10 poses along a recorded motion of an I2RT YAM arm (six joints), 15 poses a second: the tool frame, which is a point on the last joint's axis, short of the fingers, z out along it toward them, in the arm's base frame.
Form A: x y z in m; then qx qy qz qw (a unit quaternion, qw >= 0).
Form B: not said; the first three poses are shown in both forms.
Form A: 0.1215 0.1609 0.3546 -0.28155 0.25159 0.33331 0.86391
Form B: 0.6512 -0.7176 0.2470 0.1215; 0.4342 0.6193 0.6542 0.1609; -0.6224 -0.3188 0.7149 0.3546; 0 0 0 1
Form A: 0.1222 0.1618 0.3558 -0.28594 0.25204 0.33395 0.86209
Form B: 0.6499 -0.7199 0.2436 0.1222; 0.4316 0.6134 0.6613 0.1618; -0.6255 -0.3247 0.7094 0.3558; 0 0 0 1
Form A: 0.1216 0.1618 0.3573 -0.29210 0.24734 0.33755 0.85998
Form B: 0.6498 -0.7251 0.2282 0.1216; 0.4361 0.6015 0.6694 0.1618; -0.6226 -0.3354 0.7070 0.3573; 0 0 0 1
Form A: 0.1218 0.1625 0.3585 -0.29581 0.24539 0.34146 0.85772
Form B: 0.6464 -0.7309 0.2189 0.1218; 0.4406 0.5918 0.6750 0.1625; -0.6230 -0.3399 0.7046 0.3585; 0 0 0 1
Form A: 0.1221 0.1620 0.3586 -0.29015 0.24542 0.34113 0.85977
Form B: 0.6468 -0.7290 0.2241 0.1221; 0.4442 0.5989 0.6664 0.1620; -0.6200 -0.3315 0.7112 0.3586; 0 0 0 1
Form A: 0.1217 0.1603 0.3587 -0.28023 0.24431 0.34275 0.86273
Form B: 0.6457 -0.7283 0.2295 0.1217; 0.4545 0.6080 0.6510 0.1603; -0.6136 -0.3161 0.7236 0.3587; 0 0 0 1
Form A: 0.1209 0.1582 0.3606 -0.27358 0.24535 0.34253 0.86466
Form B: 0.6450 -0.7266 0.2369 0.1209; 0.4581 0.6157 0.6412 0.1582; -0.6117 -0.3050 0.7299 0.3606; 0 0 0 1
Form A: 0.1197 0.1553 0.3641 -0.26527 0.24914 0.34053 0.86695
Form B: 0.6439 -0.7226 0.2513 0.1197; 0.4583 0.6273 0.6296 0.1553; -0.6126 -0.2903 0.7351 0.3641; 0 0 0 1
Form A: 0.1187 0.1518 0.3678 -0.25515 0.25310 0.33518 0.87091
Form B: 0.6472 -0.7130 0.2698 0.1187; 0.4547 0.6451 0.6141 0.1518; -0.6119 -0.2748 0.7417 0.3678; 0 0 0 1
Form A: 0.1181 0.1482 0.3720 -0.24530 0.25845 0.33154 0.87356
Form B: 0.6466 -0.7060 0.2889 0.1181; 0.4524 0.6598 0.5999 0.1482; -0.6142 -0.2572 0.7461 0.3720; 0 0 0 1
